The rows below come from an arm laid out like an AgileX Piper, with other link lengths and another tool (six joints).
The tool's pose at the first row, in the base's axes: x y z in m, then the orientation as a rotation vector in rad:
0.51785 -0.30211 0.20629 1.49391 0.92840 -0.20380
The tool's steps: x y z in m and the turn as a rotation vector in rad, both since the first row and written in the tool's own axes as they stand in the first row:
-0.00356 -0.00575 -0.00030 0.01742 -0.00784 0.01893
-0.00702 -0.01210 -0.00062 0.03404 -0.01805 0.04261
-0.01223 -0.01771 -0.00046 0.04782 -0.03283 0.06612
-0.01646 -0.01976 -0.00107 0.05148 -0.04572 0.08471
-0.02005 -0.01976 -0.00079 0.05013 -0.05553 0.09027
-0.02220 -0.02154 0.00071 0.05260 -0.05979 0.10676
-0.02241 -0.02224 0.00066 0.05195 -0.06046 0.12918
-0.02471 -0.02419 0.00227 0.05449 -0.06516 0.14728
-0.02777 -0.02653 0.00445 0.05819 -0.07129 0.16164
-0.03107 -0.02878 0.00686 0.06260 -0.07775 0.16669
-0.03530 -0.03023 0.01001 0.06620 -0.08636 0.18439
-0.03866 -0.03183 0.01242 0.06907 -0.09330 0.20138
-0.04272 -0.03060 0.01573 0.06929 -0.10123 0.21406
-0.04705 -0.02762 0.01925 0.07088 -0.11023 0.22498
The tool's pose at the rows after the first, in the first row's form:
0.51170 -0.30408 0.20425 1.51640 0.90794 -0.20429
0.50523 -0.30607 0.20170 1.53948 0.88173 -0.20263
0.49827 -0.30912 0.20072 1.55857 0.85177 -0.20300
0.49394 -0.31061 0.20195 1.56655 0.82701 -0.20060
0.49170 -0.31236 0.20416 1.56521 0.81484 -0.20302
0.48975 -0.31484 0.20390 1.57316 0.79859 -0.19527
0.48914 -0.31497 0.20351 1.58142 0.78055 -0.17904
0.48702 -0.31763 0.20320 1.58976 0.76260 -0.17046
0.48438 -0.32118 0.20296 1.59724 0.74639 -0.16622
0.48173 -0.32502 0.20290 1.60161 0.73721 -0.16936
0.47928 -0.32980 0.20390 1.60952 0.71634 -0.16442
0.47701 -0.33358 0.20437 1.61681 0.69734 -0.15842
0.47646 -0.33809 0.20725 1.61971 0.68099 -0.15501
0.47694 -0.34268 0.21159 1.62285 0.66515 -0.15433

